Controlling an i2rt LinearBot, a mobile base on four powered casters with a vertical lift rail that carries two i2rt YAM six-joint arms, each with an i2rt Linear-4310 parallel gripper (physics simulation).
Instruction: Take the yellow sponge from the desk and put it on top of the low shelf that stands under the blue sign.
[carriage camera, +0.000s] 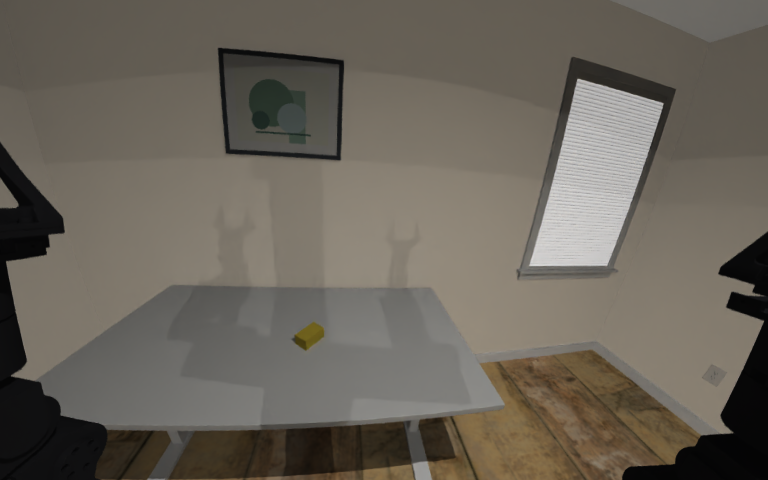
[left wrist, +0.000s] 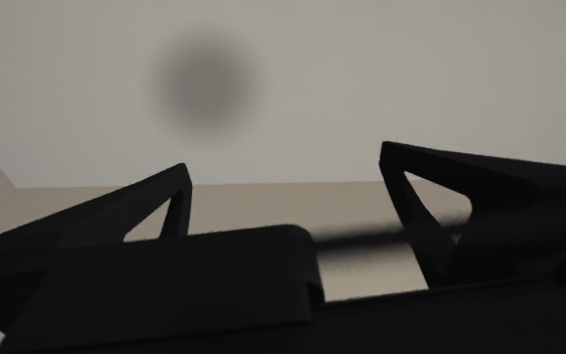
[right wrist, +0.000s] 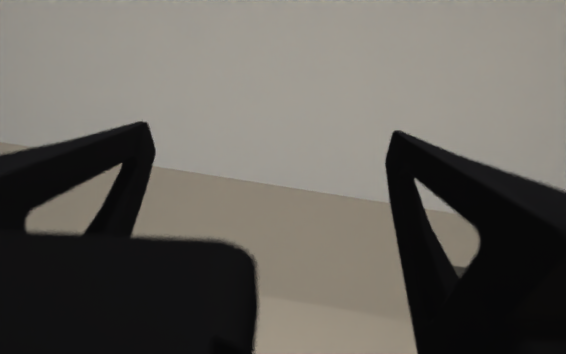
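Note:
There is a grey desk here, along with a framed picture and a window with blinds. I can also see my own grippers, my left gripper and my right gripper.

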